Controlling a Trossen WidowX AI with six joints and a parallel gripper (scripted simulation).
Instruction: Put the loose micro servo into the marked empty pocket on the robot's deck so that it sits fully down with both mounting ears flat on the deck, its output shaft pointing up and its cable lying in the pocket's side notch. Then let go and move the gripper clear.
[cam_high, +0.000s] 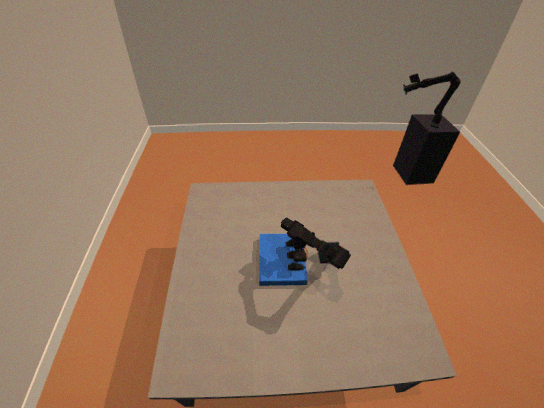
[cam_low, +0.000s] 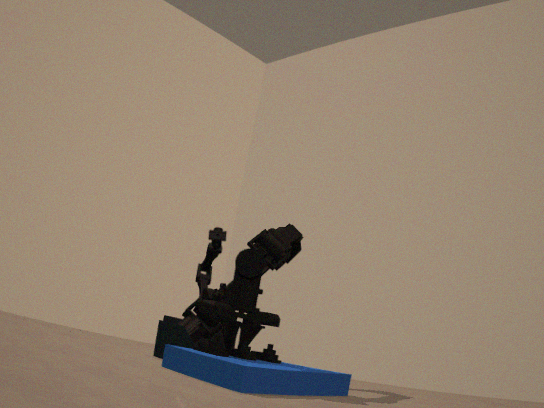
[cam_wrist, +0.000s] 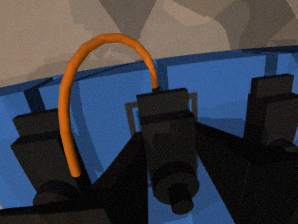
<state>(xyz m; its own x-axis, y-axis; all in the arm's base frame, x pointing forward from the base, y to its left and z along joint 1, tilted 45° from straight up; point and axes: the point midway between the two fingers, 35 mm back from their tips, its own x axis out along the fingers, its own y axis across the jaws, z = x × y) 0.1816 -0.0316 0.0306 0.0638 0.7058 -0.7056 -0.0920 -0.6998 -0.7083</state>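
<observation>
My gripper tip is now 120 mm short of the blue deck, 30 mm above it and 10 mm to the left of it.
</observation>
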